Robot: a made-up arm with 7 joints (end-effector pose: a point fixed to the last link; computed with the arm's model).
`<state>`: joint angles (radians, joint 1 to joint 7).
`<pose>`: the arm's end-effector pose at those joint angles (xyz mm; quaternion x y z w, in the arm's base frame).
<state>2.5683 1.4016 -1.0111 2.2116 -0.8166 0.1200 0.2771</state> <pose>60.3 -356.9 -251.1 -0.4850 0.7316 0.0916 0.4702</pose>
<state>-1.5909 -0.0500 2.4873 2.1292 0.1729 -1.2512 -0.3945</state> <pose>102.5 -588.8 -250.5 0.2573 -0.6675 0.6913 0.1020</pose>
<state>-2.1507 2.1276 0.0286 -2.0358 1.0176 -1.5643 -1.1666</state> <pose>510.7 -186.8 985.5 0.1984 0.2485 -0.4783 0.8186</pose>
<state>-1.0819 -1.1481 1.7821 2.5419 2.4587 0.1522 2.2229</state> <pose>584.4 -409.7 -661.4 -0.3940 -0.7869 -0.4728 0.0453</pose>
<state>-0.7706 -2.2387 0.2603 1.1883 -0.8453 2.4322 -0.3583</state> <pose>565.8 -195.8 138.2 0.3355 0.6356 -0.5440 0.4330</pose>
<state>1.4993 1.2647 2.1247 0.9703 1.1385 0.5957 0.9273</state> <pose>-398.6 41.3 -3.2 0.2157 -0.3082 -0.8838 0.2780</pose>
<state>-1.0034 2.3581 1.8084 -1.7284 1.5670 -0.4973 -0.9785</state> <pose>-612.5 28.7 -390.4 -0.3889 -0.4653 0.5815 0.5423</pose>
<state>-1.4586 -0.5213 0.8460 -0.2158 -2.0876 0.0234 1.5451</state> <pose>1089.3 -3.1 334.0 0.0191 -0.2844 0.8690 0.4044</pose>
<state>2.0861 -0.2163 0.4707 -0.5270 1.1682 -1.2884 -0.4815</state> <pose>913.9 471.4 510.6 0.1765 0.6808 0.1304 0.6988</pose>
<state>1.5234 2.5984 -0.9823 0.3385 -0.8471 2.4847 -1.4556</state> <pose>215.7 84.7 -143.9 0.9443 0.2656 0.1881 0.0481</pose>
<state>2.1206 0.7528 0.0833 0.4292 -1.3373 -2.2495 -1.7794</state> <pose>-35.9 -200.7 850.2 0.3840 -0.1032 0.3916 0.8297</pose>
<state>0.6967 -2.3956 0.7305 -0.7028 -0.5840 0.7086 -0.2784</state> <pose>18.1 -361.4 -245.1 -0.1186 -0.0768 -0.9763 0.1638</pose>
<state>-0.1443 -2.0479 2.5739 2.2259 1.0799 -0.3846 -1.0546</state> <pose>631.8 -291.9 -543.4 -0.0768 0.7767 -0.5621 0.2735</pose>
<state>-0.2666 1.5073 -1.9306 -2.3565 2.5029 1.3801 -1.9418</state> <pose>-189.8 372.8 683.0 -0.4557 0.8751 0.1582 0.0377</pose>
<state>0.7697 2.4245 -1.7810 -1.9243 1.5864 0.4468 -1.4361</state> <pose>344.3 -1004.1 11.7 0.8447 0.1279 -0.5195 0.0159</pose>
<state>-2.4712 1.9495 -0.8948 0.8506 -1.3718 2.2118 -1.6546</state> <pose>189.8 37.9 287.9 -0.2192 -0.3459 -0.5662 0.7154</pose>
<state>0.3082 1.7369 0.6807 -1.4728 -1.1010 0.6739 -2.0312</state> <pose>117.5 765.6 -244.4 -0.0444 0.4224 -0.4110 0.8066</pose>
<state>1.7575 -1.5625 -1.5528 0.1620 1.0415 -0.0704 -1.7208</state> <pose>787.3 732.7 534.3 -0.0801 0.8612 -0.0046 0.5019</pose>
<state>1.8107 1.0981 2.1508 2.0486 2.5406 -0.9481 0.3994</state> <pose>7.2 621.4 331.6 -0.7954 -0.3034 0.2408 0.4662</pose>
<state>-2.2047 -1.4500 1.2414 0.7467 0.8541 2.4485 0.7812</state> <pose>718.2 -58.3 256.5 -0.0606 -0.2599 -0.0833 0.9601</pose>
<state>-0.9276 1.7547 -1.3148 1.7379 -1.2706 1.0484 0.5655</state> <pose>218.6 253.5 68.1 0.5075 0.0948 0.4828 0.7073</pose>
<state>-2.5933 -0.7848 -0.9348 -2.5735 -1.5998 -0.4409 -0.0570</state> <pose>-87.6 -643.5 -450.5 0.5910 -0.3626 -0.7141 0.0965</pose>
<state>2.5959 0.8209 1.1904 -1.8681 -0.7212 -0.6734 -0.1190</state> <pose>403.9 -268.5 1209.9 0.6739 -0.0574 0.7237 0.1371</pose>
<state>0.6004 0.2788 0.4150 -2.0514 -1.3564 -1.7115 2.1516</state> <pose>-135.7 960.5 -98.8 -0.9361 0.0240 0.0775 0.3421</pose>
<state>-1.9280 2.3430 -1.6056 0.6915 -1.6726 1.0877 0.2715</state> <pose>277.6 -371.2 281.3 -0.4936 0.5754 0.0161 0.6520</pose>
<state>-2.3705 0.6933 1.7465 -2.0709 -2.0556 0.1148 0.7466</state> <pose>775.7 -852.5 68.6 -0.1573 0.1960 0.0453 0.9669</pose>
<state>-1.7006 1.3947 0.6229 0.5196 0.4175 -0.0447 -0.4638</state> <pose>-110.2 293.2 -330.0 -0.3976 -0.0887 0.5118 0.7564</pose>
